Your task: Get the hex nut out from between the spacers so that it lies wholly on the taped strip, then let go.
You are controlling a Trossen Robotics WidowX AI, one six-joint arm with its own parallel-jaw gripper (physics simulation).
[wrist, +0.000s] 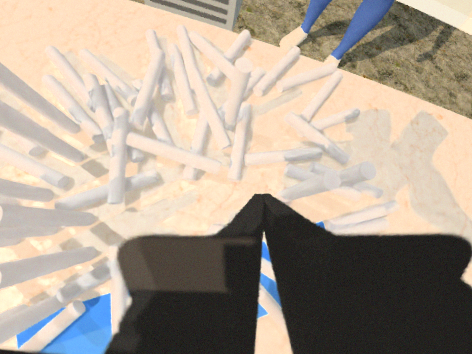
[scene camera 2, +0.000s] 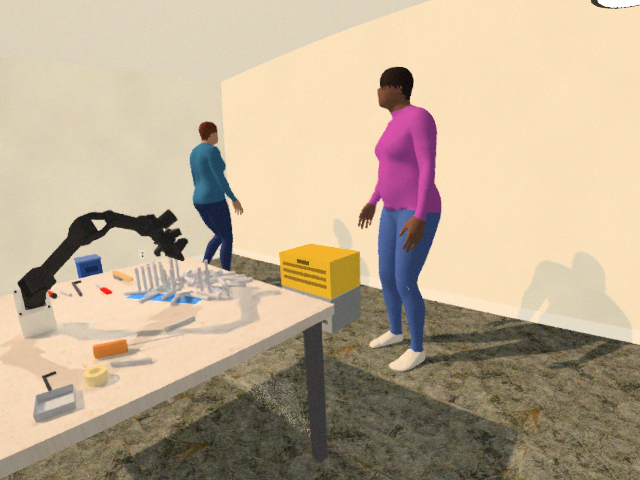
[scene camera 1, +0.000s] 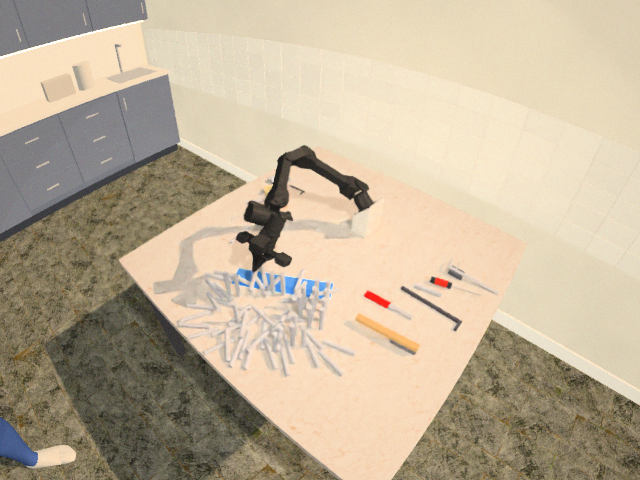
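Where they show: gripper, between the fingertips: point(wrist: 261, 200) point(scene camera 2: 183, 260) point(scene camera 1: 253, 271); arm's base, origin of its link: point(scene camera 2: 34, 299) point(scene camera 1: 367, 207).
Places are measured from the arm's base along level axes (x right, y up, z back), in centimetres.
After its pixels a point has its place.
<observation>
My gripper point(scene camera 1: 254, 269) {x 5.0, y 2.6, z -56.6 cm} point(scene camera 2: 181, 258) {x 5.0, y 2.6, z -56.6 cm} point(wrist: 261, 200) {x 5.0, y 2.6, z -56.6 cm} is shut with nothing between the fingertips. It hangs above the table near the left end of the blue taped strip in scene camera 1. The taped strip point(scene camera 1: 285, 285) point(scene camera 2: 188, 299) {x 15.0, y -11.3, z -51.9 cm} point(wrist: 95, 332) {x -5.8, y -11.5, z -40.9 cm} is blue, and several pale grey spacers lie across it or lean over it. More spacers point(scene camera 1: 330, 362) point(wrist: 172, 151) lie tumbled and crossed beside the strip. Some stand upright at the strip's right end in scene camera 1. The hex nut cannot be made out in any view. The fingers hide part of the strip in the wrist view.
A red-handled screwdriver point(scene camera 1: 377, 299) {x -26.8, y -10.5, z -29.2 cm}, a yellow-orange handled tool point(scene camera 1: 385, 332) {x -37.6, y -8.0, z -40.6 cm} and a black hex key point(scene camera 1: 431, 305) {x -43.6, y -10.6, z -18.7 cm} lie right of the spacers. An orange screwdriver point(scene camera 2: 110, 348) {x 39.8, y -8.8, z -15.5 cm}, a tape roll point(scene camera 2: 96, 376) {x 52.5, y -8.9, z -8.9 cm} and a small grey tray point(scene camera 2: 54, 409) {x 57.9, y -10.0, z 1.7 cm} are near another table edge. Two people stand beyond the table.
</observation>
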